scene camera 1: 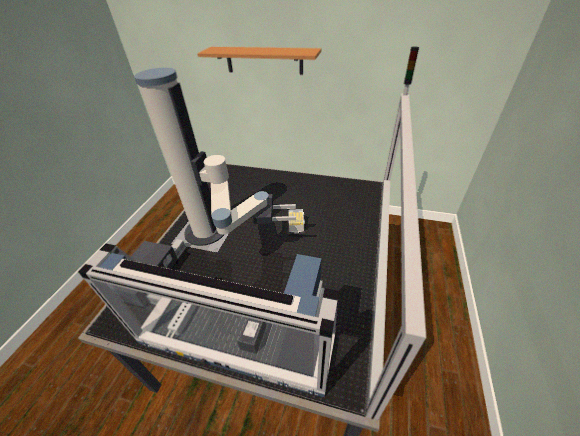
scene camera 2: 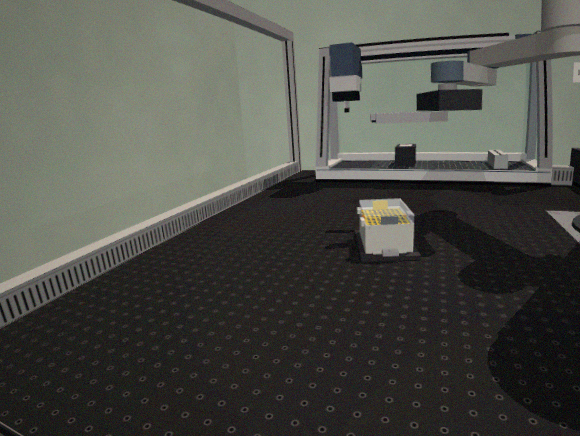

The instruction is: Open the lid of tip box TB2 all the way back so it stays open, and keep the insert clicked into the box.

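Frame: origin at the arm's base, x right, y ahead, z up, level; millimetres.
Where they show: gripper, fingertip midpoint: [scene camera 1: 295, 212] [scene camera 2: 372, 118]; arm's base at its link origin: [scene camera 1: 206, 231].
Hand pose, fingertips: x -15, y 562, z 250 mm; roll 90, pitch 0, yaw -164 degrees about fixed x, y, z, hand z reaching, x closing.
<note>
Each offset is from my fingertips to the centre of the thing. "spot": to the spot under its first point.
The tip box TB2 {dx -146, dy -42, dz -199 mm} [scene camera 1: 296, 221] [scene camera 2: 388, 239] stands upright on the dark table, a pale box with a yellow gridded insert {dx -146, dy -42, dz -173 mm} [scene camera 2: 382, 217] in its top. A clear lid {spot: dx -160, dy -85, dz -160 mm} [scene camera 2: 407, 209] with pale edges appears to be down over the insert; its exact angle is hard to tell. Whether the insert is clicked in cannot be seen. My gripper [scene camera 1: 295, 212] [scene camera 2: 373, 118] is shut and empty, with its two long pale fingers still a little apart. The fingers are level and hang well above the box. In the scene camera 2 view they overlap as one bar.
A framed enclosure [scene camera 1: 210, 289] [scene camera 2: 434, 175] with a blue head {spot: dx +554, dy +178, dz +251 mm} [scene camera 1: 304, 274] [scene camera 2: 345, 60] stands at one table end. It holds a dark block [scene camera 1: 251, 336] [scene camera 2: 405, 155] and a white piece [scene camera 1: 178, 318] [scene camera 2: 498, 159]. A tall frame [scene camera 1: 411, 215] [scene camera 2: 295, 105] runs along one side.
</note>
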